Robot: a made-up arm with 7 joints. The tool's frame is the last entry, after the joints. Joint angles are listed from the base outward. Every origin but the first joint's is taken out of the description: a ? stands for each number. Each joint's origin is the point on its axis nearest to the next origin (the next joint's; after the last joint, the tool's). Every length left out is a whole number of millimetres.
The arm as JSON. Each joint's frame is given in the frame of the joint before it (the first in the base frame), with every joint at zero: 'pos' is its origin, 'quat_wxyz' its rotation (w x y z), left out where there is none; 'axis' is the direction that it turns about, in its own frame. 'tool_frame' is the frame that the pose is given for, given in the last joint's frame.
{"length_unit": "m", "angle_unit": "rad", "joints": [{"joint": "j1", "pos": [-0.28, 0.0, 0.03], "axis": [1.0, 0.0, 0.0]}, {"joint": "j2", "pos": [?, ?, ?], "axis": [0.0, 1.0, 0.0]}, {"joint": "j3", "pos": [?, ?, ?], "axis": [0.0, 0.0, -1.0]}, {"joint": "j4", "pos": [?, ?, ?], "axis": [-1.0, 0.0, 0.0]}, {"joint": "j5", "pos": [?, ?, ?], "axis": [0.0, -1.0, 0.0]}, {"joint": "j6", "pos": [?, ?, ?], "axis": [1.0, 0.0, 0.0]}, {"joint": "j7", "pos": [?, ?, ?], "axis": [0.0, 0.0, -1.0]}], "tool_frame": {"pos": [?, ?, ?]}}
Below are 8 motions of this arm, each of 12 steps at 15 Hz.
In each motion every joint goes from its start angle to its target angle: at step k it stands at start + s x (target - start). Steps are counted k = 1, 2, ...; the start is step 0. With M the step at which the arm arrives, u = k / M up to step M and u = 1 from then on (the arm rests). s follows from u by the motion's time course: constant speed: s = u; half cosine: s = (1 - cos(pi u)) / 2; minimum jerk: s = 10 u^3 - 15 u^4 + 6 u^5.
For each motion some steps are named. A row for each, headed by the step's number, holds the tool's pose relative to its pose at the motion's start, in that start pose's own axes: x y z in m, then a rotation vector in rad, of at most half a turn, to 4 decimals.
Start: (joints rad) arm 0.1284 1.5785 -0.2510 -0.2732 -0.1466 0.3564 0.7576
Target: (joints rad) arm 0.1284 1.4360 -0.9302 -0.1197 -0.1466 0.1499 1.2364
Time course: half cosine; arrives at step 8
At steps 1, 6, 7, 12:
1: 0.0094 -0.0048 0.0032 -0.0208 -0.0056 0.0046
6: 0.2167 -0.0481 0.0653 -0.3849 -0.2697 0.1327
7: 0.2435 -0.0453 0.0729 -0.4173 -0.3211 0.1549
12: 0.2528 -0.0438 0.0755 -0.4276 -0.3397 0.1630

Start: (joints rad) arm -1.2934 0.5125 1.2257 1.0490 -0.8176 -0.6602 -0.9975
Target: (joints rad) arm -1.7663 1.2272 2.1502 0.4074 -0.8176 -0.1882 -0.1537
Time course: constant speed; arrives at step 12
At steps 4, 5, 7, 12:
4: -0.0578 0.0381 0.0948 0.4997 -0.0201 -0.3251
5: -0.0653 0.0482 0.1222 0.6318 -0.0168 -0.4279
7: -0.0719 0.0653 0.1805 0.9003 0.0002 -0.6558
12: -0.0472 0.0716 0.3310 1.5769 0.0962 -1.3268

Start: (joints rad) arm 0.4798 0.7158 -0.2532 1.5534 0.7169 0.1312 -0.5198
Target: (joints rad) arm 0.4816 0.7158 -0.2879 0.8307 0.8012 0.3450 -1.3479
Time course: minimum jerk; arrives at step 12
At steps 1, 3, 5, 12:
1: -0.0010 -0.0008 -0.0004 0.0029 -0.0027 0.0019
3: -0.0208 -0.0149 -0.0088 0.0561 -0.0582 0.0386
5: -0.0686 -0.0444 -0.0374 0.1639 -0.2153 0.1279
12: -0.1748 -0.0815 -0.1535 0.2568 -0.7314 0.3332

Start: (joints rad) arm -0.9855 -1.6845 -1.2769 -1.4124 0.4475 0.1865 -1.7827
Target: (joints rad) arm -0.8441 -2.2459 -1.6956 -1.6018 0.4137 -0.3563 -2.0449
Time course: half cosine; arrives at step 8
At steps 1, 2, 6, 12:
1: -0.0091 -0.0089 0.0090 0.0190 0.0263 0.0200
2: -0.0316 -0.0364 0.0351 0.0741 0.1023 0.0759
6: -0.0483 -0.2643 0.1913 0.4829 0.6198 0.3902
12: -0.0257 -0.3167 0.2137 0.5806 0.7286 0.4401

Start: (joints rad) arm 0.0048 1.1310 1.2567 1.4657 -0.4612 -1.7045 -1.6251
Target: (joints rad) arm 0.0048 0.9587 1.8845 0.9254 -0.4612 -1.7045 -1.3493
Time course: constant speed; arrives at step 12
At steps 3, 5, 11, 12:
3: -0.0454 -0.0481 -0.0736 -0.0690 -0.1732 0.0769
5: -0.0629 -0.0844 -0.1213 -0.1009 -0.2946 0.1279
11: -0.0584 -0.1954 -0.2448 -0.1236 -0.6709 0.2853
12: -0.0507 -0.2123 -0.2613 -0.1163 -0.7334 0.3128

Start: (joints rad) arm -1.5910 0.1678 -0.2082 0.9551 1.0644 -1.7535 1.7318
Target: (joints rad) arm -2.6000 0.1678 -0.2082 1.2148 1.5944 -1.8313 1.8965
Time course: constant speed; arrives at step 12
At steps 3, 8, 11, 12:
3: 0.0377 0.0520 0.0284 0.2887 -0.0821 -0.1625
8: 0.0833 0.1235 0.0774 0.7870 -0.0904 -0.4311
11: 0.1018 0.1656 0.1058 1.0856 -0.0145 -0.5756
12: 0.1066 0.1806 0.1156 1.1834 0.0247 -0.6187

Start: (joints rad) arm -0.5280 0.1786 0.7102 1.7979 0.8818 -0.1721 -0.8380
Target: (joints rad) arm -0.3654 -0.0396 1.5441 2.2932 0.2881 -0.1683 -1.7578
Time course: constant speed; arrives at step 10
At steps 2, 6, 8, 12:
2: 0.1094 -0.1570 0.0554 0.2091 0.1598 0.2875
6: 0.3503 -0.4639 0.0190 0.7103 0.3211 0.8844
8: 0.4702 -0.5845 -0.0639 0.9856 0.3204 1.1876
12: 0.5832 -0.6680 -0.1748 1.2671 0.2656 1.4898

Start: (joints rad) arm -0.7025 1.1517 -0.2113 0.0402 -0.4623 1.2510 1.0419
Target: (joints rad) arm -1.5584 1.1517 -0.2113 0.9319 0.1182 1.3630 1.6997
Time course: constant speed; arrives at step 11
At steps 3, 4, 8, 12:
3: -0.0928 0.0414 -0.2686 0.2165 -0.3261 -0.1753
4: -0.1075 0.0722 -0.3601 0.2841 -0.4310 -0.2389
8: -0.0777 0.2617 -0.6966 0.5241 -0.8318 -0.5202
12: 0.0305 0.4430 -0.8869 0.6652 -1.1107 -0.7623

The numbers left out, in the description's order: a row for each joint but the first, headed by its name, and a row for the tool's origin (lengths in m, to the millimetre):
j2: 0.0 -0.1 0.01
j3: -0.32 0.0 -0.08
j4: -0.5 -0.01 0.0
j5: 0.0 -0.07 0.04
j6: -0.02 0.0 0.37
j7: 0.0 -0.04 -0.04
tool: -0.08 0.04 0.0

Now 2 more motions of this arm.
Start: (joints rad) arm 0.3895 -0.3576 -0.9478 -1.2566 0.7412 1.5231 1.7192
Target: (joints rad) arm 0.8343 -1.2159 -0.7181 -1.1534 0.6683 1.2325 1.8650
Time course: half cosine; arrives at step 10
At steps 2, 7, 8, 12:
2: 0.0439 -0.0317 0.0558 -0.0747 -0.0356 0.0457
7: 0.4683 -0.0940 0.4634 -0.4674 -0.3186 0.5355
8: 0.5444 -0.0718 0.5210 -0.5018 -0.3632 0.6339
12: 0.6097 -0.0453 0.5676 -0.5249 -0.4008 0.7223

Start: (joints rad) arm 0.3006 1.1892 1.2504 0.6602 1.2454 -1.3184 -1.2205
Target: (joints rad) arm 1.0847 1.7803 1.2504 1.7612 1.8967 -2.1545 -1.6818
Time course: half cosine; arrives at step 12
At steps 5, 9, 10, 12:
5: 0.0669 0.0032 -0.3082 -0.6759 -0.0531 -0.1266
9: 0.3719 -0.0419 -0.7246 -1.2266 -0.1494 -0.7811
10: 0.4448 -0.0665 -0.7771 -1.2676 -0.1777 -0.9201
12: 0.5090 -0.0917 -0.8147 -1.2911 -0.2060 -1.0399

